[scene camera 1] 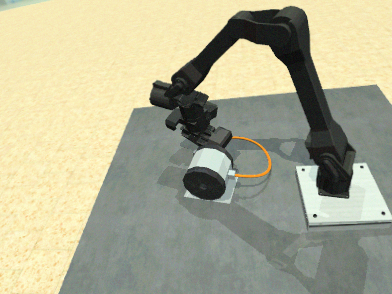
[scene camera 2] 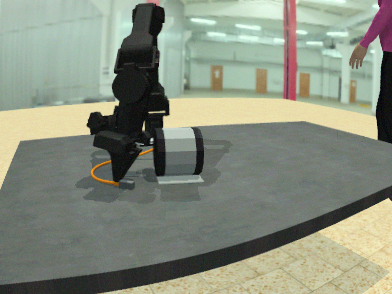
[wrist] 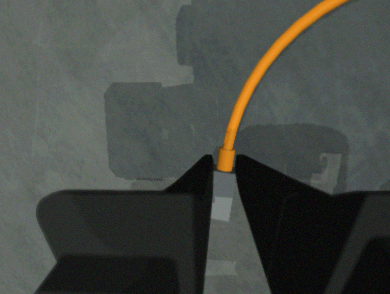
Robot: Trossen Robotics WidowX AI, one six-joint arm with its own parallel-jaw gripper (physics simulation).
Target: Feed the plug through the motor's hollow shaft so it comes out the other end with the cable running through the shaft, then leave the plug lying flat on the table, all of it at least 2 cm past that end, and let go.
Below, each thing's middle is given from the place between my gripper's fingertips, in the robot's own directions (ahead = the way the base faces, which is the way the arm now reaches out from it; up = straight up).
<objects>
I see my gripper 2 cm to the right of the grey plug (wrist: 223, 182) and 1 cm short of it.
</objects>
